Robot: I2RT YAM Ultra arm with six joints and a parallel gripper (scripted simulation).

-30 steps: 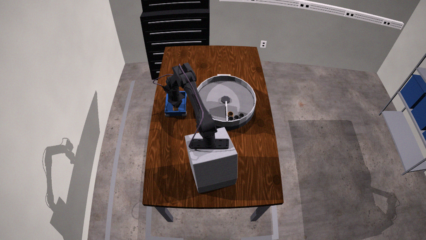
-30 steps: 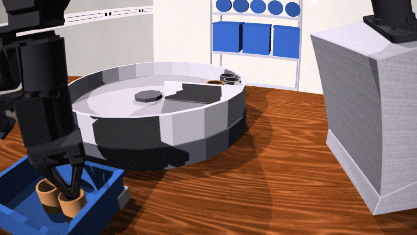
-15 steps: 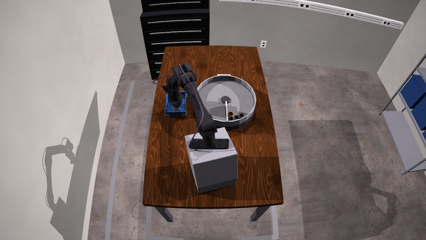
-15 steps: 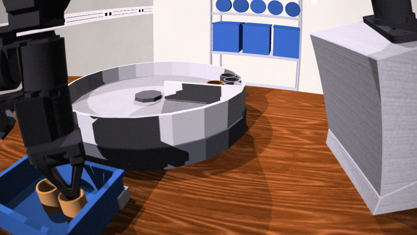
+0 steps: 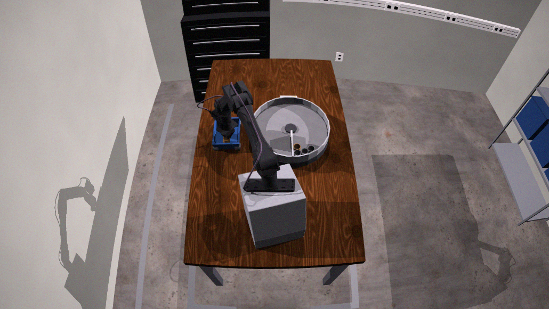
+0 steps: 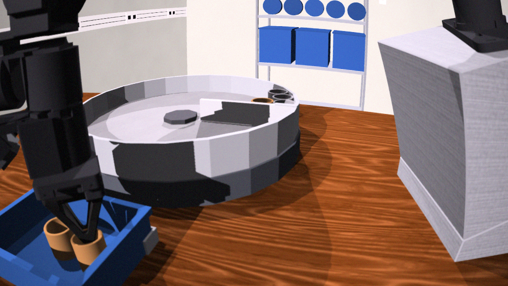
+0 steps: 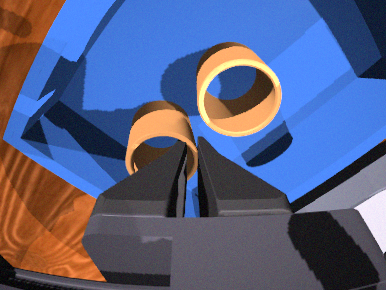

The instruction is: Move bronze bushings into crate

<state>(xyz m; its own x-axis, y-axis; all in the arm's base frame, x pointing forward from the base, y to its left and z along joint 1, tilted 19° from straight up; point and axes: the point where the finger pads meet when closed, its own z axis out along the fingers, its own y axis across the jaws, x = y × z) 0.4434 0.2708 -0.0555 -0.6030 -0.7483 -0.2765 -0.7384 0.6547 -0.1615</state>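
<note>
My hand is 4 cm short of the blue crate, 2 cm to the right of it and 1 cm above it. The rest, counted from my hand: grey turntable (33 cm to the right, 8 cm ahead, 1 cm above).
</note>
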